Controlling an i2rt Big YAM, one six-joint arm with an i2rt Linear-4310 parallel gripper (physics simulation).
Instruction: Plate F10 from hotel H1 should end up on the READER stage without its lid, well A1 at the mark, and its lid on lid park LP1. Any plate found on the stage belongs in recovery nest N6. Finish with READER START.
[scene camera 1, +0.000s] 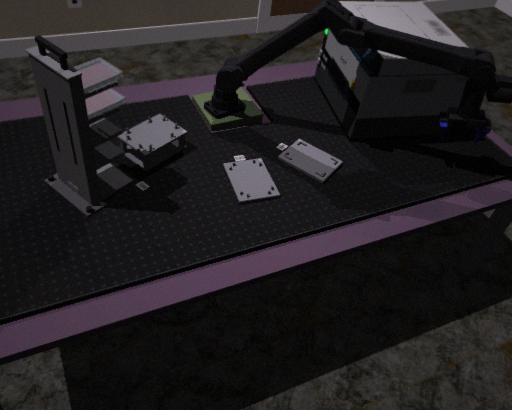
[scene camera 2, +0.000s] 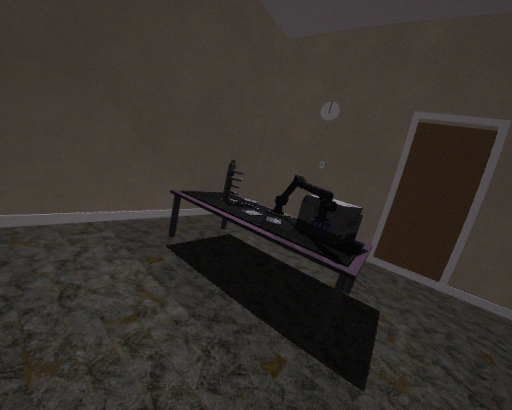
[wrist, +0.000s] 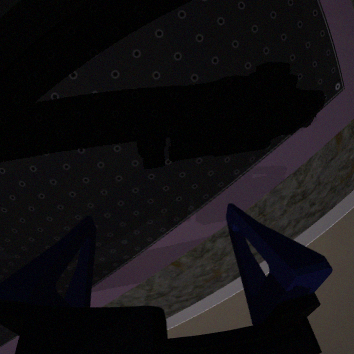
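Pixels of known places: gripper, fingertip midpoint: (scene camera 1: 458, 141) (scene camera 2: 318, 232) (wrist: 159, 216); arm's base, origin of the base link: (scene camera 1: 224, 107) (scene camera 2: 277, 212).
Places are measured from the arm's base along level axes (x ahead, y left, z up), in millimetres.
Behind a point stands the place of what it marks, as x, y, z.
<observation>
My gripper (scene camera 1: 462, 132) {566, 492, 79} (scene camera 2: 320, 229) {566, 492, 79} (wrist: 159, 216) {566, 492, 79} is open and empty, pointing down beside the reader near the table's right end. The reader (scene camera 1: 407, 95) {384, 418, 159} (scene camera 2: 345, 220) {416, 632, 188} is a large grey box with a green light; no stage or START button can be made out. The tall dark hotel (scene camera 1: 62, 115) {161, -562, 248} (scene camera 2: 229, 184) {153, -532, 157} stands at the left. Behind it, an upper pink-topped plate (scene camera 1: 99, 73) {132, -455, 313} and a lower pink-topped plate (scene camera 1: 104, 102) {144, -456, 242} show on its shelves; which is F10 cannot be told. A pad with corner ledges (scene camera 1: 310, 160) {351, 87, 0} and a flat pad with pegs (scene camera 1: 251, 181) {341, -128, -1} lie mid-table, their labels unreadable.
A raised platform with pegs (scene camera 1: 153, 133) {76, -300, 49} stands right of the hotel. The arm rises from a green base (scene camera 1: 202, 102) {-65, -48, -4} and reaches across the reader. The purple table edge (scene camera 1: 270, 255) {574, -228, -24} (wrist: 125, 267) {664, 295, -24} runs along the front; floor lies beyond it.
</observation>
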